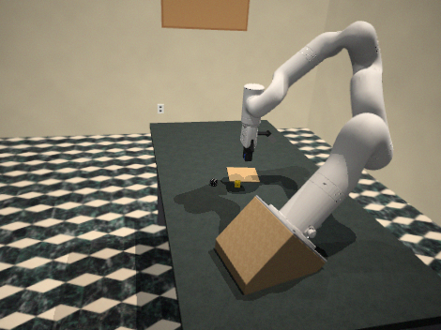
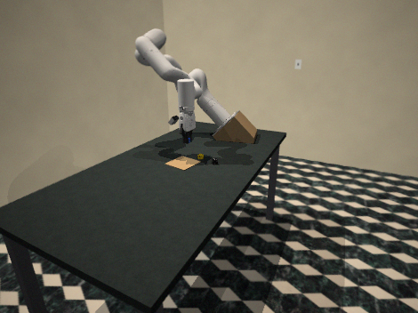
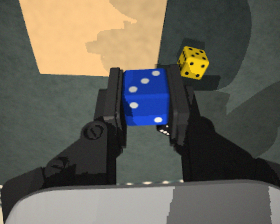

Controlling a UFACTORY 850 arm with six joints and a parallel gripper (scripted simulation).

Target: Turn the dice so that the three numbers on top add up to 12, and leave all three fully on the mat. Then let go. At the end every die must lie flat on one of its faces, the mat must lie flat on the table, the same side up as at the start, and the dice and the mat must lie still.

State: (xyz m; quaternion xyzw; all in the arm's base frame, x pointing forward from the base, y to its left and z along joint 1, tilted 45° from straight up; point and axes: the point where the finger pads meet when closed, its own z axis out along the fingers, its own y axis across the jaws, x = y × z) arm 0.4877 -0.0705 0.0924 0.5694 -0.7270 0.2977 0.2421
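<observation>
Right now my hand is 120 mm above the tan mat, 50 mm short of it and 10 mm to the left of it. The rest, counted from my hand: blue die 10 mm below; black die 160 mm to the left, 110 mm below, 10 mm ahead; yellow die 110 mm below, 60 mm to the left, 40 mm behind.
</observation>
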